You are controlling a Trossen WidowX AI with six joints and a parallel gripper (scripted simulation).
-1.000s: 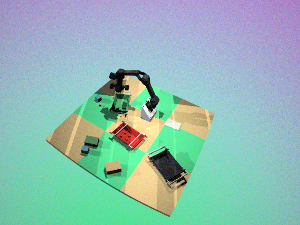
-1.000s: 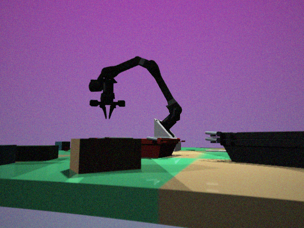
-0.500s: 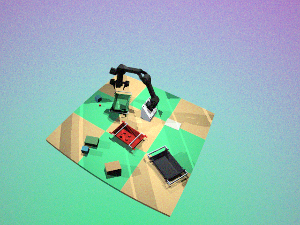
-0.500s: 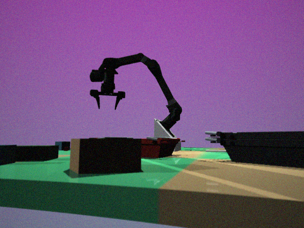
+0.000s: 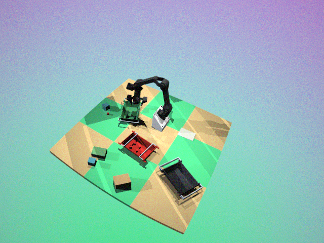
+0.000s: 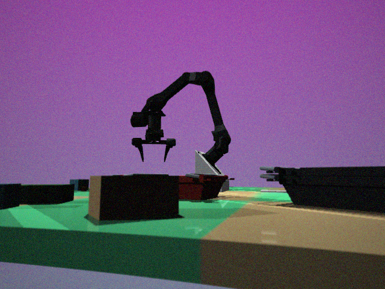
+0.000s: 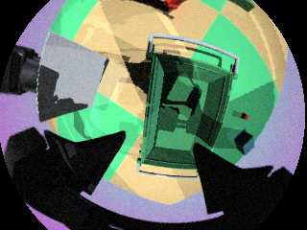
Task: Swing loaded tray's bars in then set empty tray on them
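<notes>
My gripper tip is 8 cm above the green tray, 5 cm to the left of it and 2 cm short of it. The rest, counted from my gripper tip: tiny red cube: 24 cm to the right, 13 cm ahead, 11 cm below; flat green block: 57 cm ahead, 10 cm below, 5 cm to the right; white flat plate: 52 cm to the left, 12 cm below, 1 cm behind.
</notes>
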